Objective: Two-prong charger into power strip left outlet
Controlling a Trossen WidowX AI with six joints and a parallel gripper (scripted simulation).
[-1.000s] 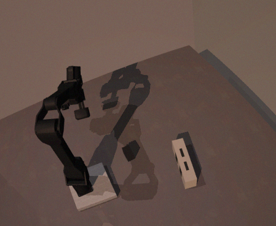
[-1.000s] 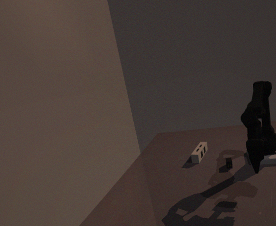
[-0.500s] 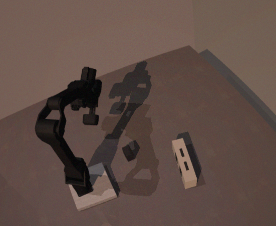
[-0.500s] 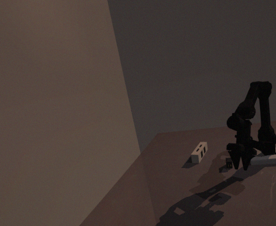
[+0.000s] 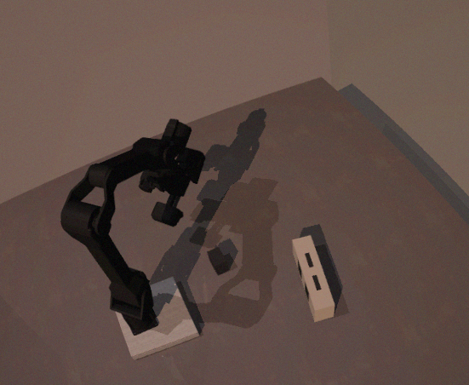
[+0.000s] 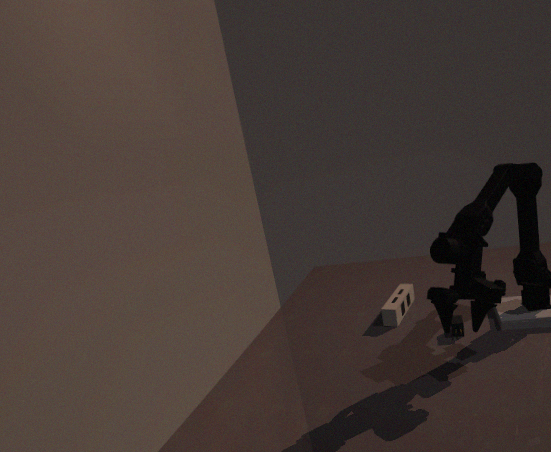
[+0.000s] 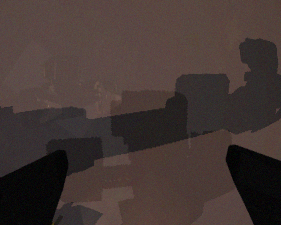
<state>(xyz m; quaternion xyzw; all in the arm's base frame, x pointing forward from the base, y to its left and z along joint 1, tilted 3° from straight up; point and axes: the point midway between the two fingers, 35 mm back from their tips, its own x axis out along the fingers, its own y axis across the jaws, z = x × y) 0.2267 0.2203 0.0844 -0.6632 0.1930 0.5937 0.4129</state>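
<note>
My gripper tip is 140 mm to the left of the dark charger, 70 mm above it and 10 mm past it.
</note>
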